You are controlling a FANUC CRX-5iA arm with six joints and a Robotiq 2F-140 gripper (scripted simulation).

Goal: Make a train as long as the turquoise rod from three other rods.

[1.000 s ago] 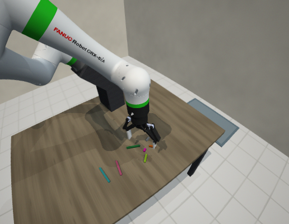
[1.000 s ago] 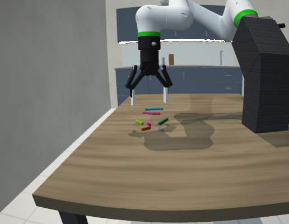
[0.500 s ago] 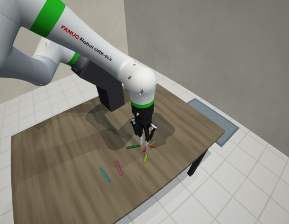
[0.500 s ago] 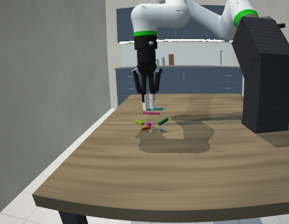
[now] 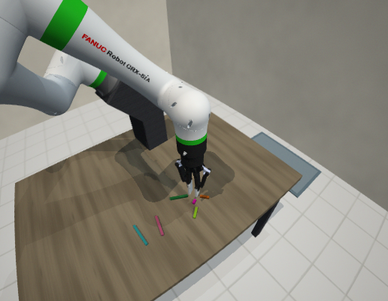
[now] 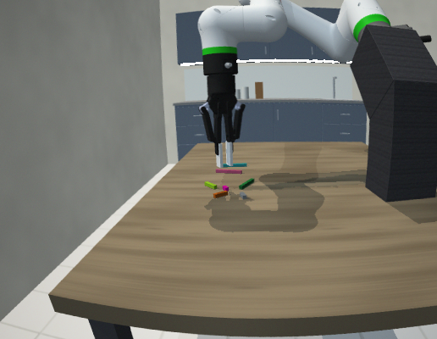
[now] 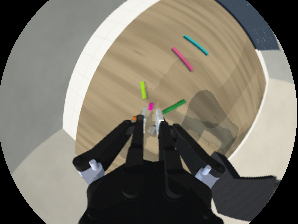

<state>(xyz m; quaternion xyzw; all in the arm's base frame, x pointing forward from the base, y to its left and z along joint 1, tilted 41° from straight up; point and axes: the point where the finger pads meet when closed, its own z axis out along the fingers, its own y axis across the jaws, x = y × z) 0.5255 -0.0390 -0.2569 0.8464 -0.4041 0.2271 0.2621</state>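
Right now the magenta rod is 100 mm below my hand. The rest, counted from my hand: green rod 100 mm below, 50 mm to the right, 50 mm behind; lime rod 100 mm below, 50 mm ahead, 20 mm to the right; orange rod 100 mm below, 50 mm to the left.
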